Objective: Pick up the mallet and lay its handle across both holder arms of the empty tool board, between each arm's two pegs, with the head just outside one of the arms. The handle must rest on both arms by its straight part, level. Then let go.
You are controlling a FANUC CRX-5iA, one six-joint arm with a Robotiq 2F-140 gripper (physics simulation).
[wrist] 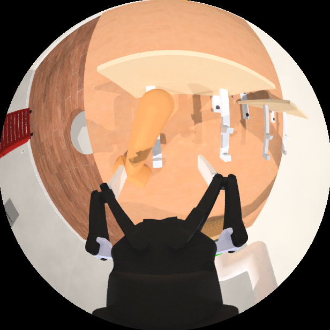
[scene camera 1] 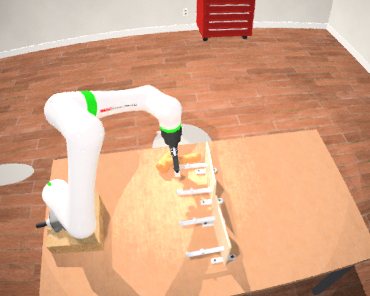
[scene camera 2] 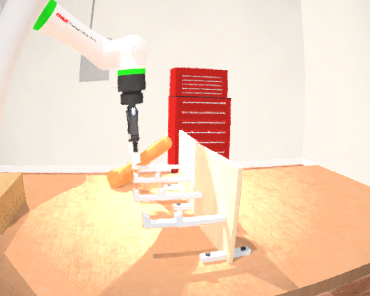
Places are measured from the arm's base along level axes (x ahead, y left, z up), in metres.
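Pixels of known places: gripper, fingertip midpoint: (scene camera 2: 134, 157).
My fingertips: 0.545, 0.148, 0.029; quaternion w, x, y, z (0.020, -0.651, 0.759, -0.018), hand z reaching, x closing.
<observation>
Ahead of a thing's pixels: the offset from my fingertips to its top centre, as dx, dy, dz. "*": to the spot under its first point. Level surfaces: height alone.
The orange mallet {* +0.069, -0.021, +0.043} (scene camera 1: 190, 158) (scene camera 2: 156, 151) (wrist: 152, 115) is tilted at the far end, its handle raised towards the far board {* +0.140, -0.090, +0.065} (scene camera 1: 209, 162) (scene camera 2: 187, 150) (wrist: 190, 72) and its head low. It passes by that board's outermost arm (scene camera 1: 194, 166) (wrist: 157, 156); whether they touch cannot be told. The second arm (scene camera 1: 195, 191) (wrist: 224, 115) bears no tool. The near board (scene camera 1: 221, 227) (scene camera 2: 215, 195) (wrist: 280, 106) also has two arms without a tool. My gripper (scene camera 1: 177, 172) (scene camera 2: 135, 156) (wrist: 160, 166) is open and empty, its left finger beside the head in the wrist view.
The white arms carry short upright pegs, and white feet stand under the boards. The robot's base block (scene camera 1: 75, 242) is at the table's left. A red tool cabinet (scene camera 1: 227, 17) (scene camera 2: 200, 125) (wrist: 17, 131) stands on the floor beyond the table {dz -0.117} (scene camera 1: 285, 200).
</observation>
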